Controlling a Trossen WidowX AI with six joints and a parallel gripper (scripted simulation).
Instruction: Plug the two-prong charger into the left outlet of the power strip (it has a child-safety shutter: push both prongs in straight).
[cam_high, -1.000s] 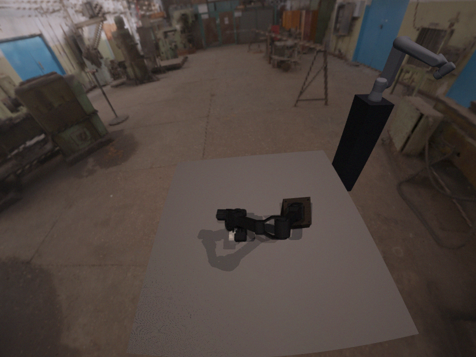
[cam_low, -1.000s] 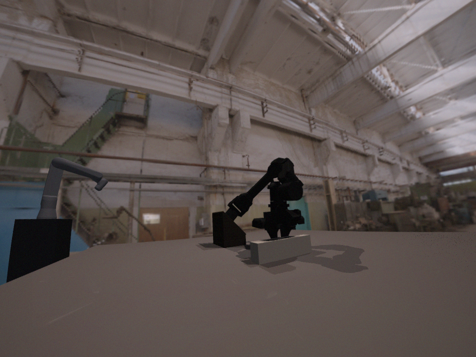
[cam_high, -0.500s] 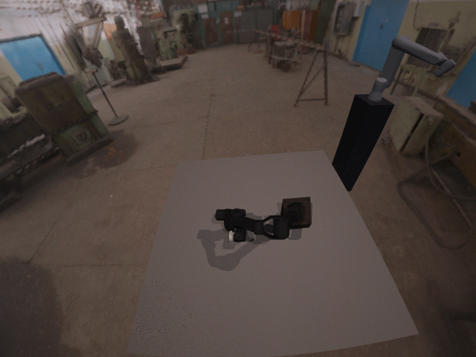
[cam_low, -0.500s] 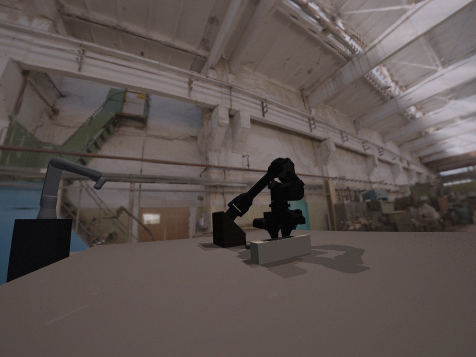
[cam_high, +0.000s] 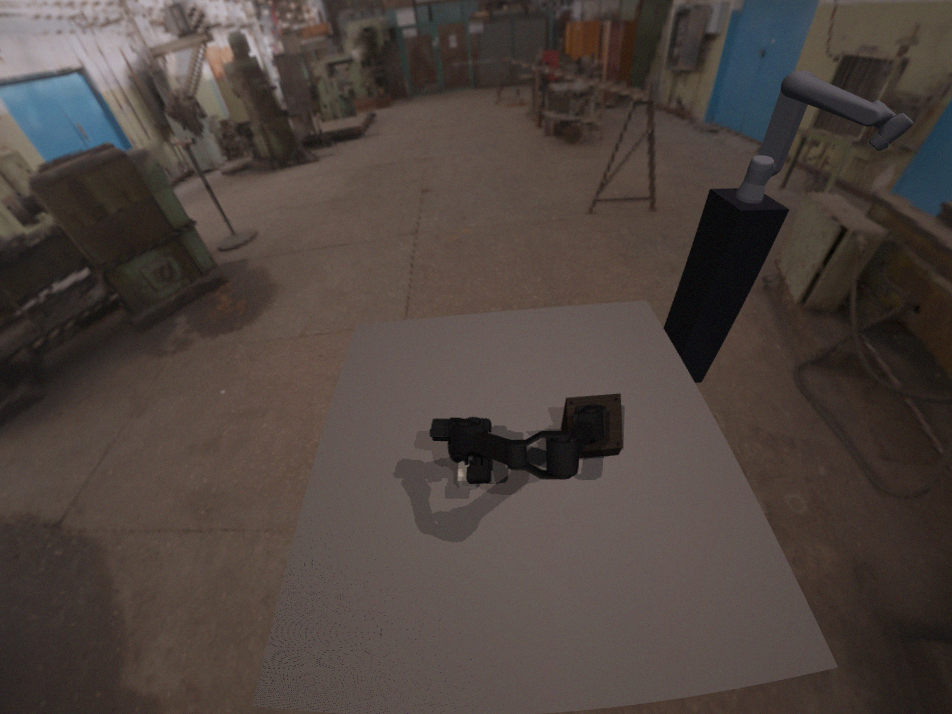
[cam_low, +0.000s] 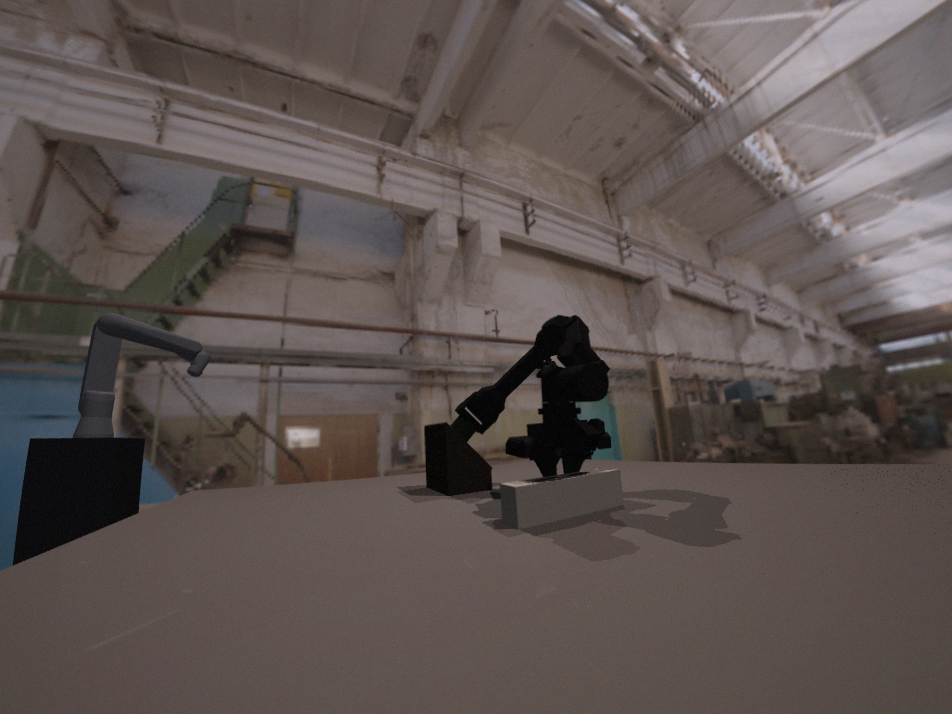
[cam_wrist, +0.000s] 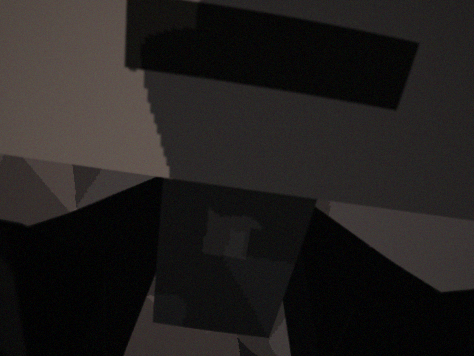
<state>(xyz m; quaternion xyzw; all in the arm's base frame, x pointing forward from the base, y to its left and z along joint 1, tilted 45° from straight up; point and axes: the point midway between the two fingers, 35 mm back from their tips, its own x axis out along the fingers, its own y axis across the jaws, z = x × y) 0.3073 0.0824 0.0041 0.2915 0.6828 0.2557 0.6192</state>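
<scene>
Right now my gripper tip is 20 mm short of the black two-prong charger and 10 mm below it.
</scene>
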